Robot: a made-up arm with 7 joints.
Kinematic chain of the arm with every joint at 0, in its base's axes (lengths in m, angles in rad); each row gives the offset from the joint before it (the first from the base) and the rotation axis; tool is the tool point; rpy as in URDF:
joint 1: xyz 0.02 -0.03 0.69 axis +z
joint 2: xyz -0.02 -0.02 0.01 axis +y
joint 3: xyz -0.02 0 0.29 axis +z
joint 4: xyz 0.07 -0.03 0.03 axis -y
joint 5: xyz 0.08 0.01 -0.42 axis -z
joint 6: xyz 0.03 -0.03 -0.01 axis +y
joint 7: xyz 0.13 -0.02 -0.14 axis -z
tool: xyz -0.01 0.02 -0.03 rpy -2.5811 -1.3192 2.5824
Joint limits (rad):
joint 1: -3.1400..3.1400
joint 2: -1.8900..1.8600
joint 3: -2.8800..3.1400
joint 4: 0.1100..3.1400
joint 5: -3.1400..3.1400
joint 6: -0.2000..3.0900
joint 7: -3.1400..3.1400
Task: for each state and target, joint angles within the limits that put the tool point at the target. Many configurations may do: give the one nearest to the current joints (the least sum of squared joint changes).
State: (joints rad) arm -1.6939 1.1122 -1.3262 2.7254 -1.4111 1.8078 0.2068
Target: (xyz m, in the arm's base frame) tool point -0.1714 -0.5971 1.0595
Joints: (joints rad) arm -1.6188 1.2802 -1.3128 2.8563 -1.3407 2.5998 0.1493
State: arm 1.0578 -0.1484 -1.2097 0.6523 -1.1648 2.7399 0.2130
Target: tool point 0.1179 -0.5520 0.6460
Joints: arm 0.8515 -0.5714 -1.7294 0.9044 -1.3582 2.3030 0.2658
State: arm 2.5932 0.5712 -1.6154 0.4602 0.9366 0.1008 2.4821
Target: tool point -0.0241 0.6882 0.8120
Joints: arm 3.1151 0.6412 -1.2818 1.0161 0.7513 0.0555 2.4586
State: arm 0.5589 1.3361 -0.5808 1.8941 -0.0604 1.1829 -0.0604
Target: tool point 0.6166 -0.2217 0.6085
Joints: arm 0.6220 0.8945 -0.8540 1.5801 -0.0760 1.7506 -0.1153
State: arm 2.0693 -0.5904 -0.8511 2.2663 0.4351 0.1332 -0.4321
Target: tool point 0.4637 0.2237 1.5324
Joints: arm 2.7341 -0.4290 -1.0915 2.3649 0.3556 0.2585 -0.3153
